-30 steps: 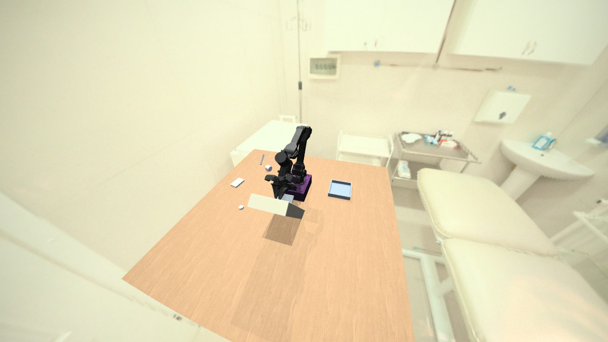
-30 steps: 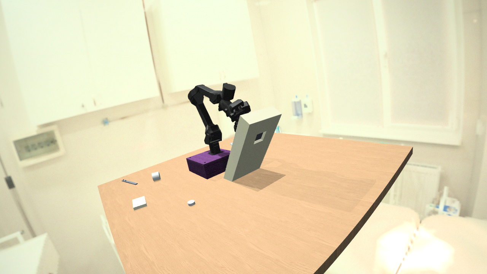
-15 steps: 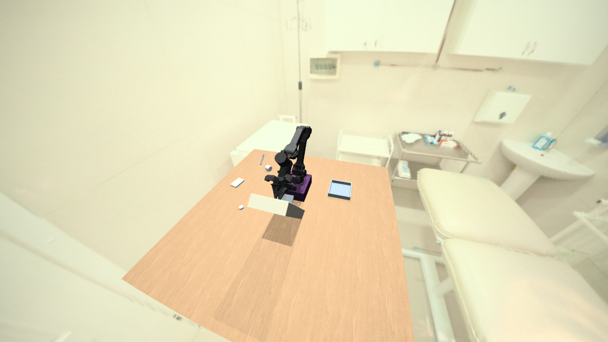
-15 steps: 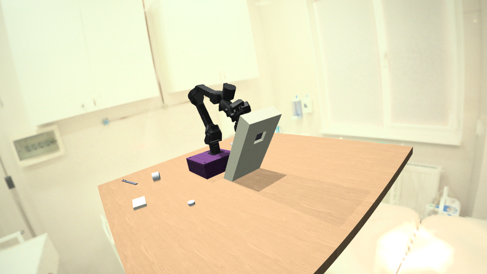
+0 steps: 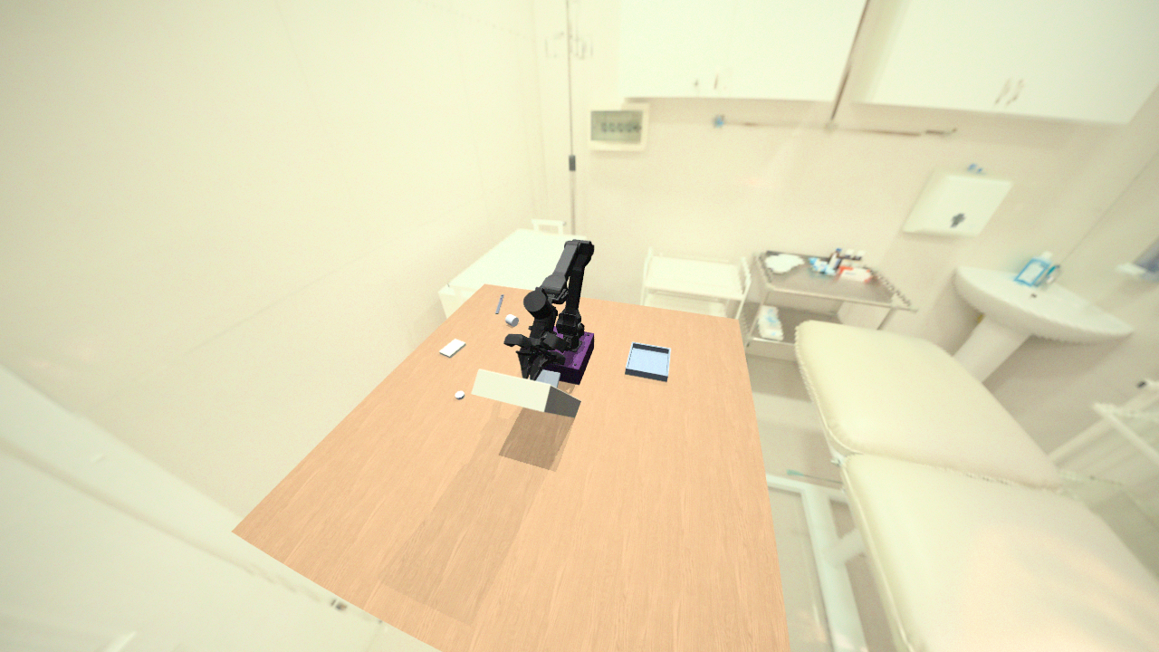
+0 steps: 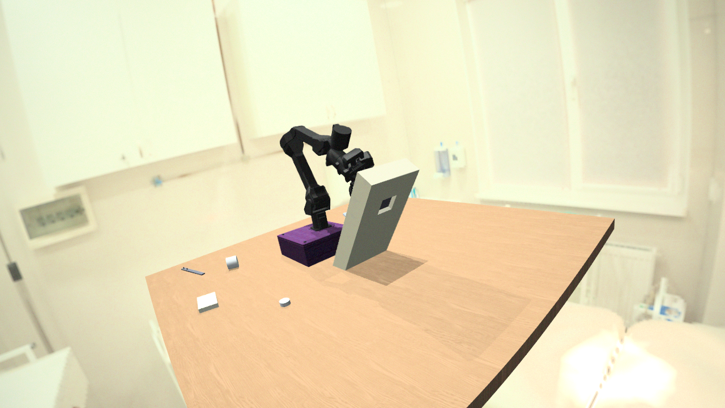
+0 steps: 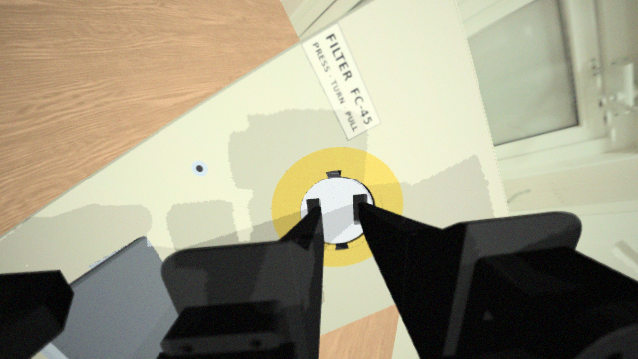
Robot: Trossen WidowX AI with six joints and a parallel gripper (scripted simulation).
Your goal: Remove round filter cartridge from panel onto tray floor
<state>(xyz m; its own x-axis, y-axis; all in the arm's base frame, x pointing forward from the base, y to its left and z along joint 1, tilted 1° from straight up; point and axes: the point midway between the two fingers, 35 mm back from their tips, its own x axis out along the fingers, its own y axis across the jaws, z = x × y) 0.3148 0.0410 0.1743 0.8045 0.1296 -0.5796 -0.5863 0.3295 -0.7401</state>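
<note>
The white round filter cartridge lies 10 mm ahead of my gripper tip and 10 mm below it. The rest, counted from my gripper tip: grey flap: 90 mm behind, 10 mm to the right, 100 mm below; then grey service panel: 30 mm behind, 90 mm below; then blue tray: 440 mm behind, 230 mm to the left, 230 mm below.
</note>
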